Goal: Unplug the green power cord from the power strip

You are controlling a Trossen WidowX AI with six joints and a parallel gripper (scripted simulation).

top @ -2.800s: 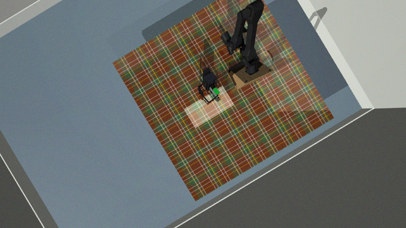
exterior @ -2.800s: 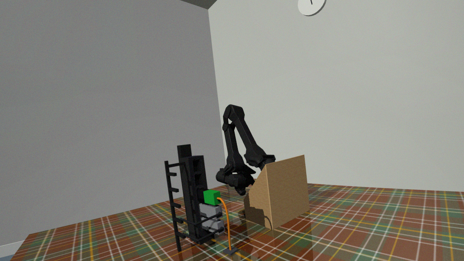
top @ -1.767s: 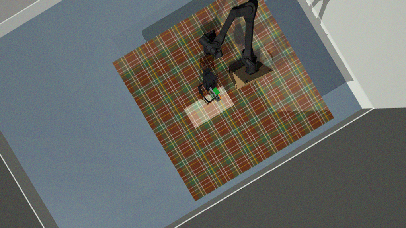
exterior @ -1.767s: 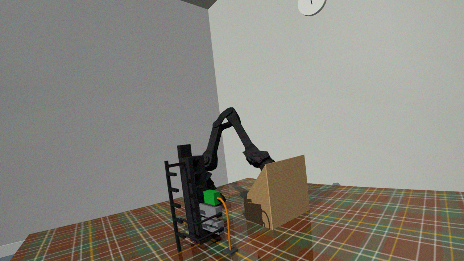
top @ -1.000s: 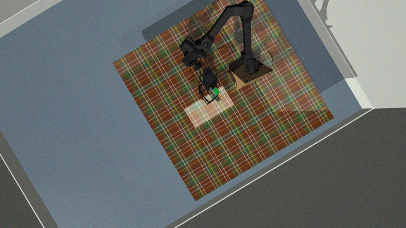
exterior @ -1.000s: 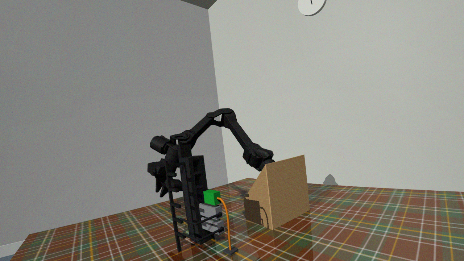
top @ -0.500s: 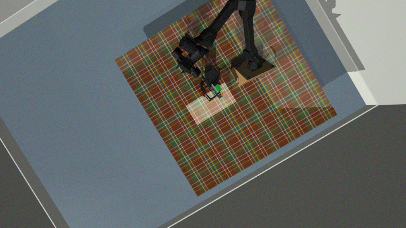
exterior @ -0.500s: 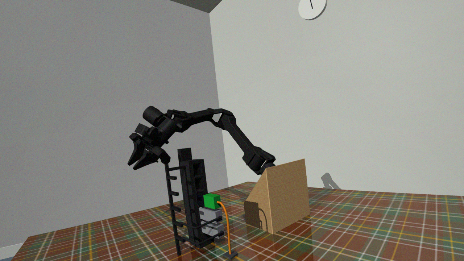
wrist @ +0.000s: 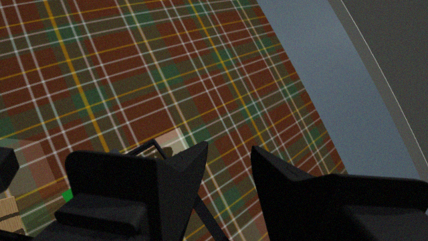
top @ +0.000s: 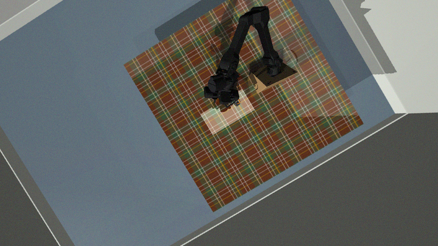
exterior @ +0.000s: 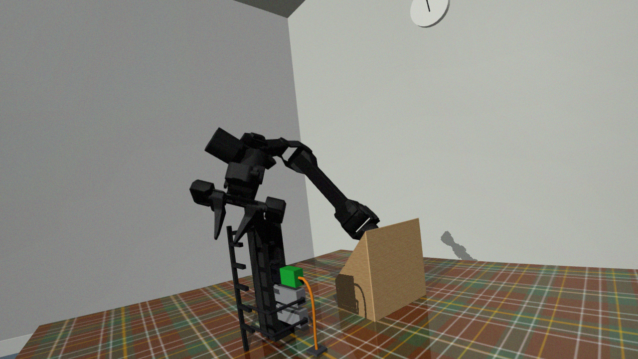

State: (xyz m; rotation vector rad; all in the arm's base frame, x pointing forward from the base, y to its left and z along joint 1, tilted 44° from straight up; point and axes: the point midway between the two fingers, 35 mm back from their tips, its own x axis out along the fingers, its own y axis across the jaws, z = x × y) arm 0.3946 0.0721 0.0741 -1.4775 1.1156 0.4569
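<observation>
The green plug is 12 cm behind my gripper tip, 2 cm to the right of it and 9 cm below it.
</observation>
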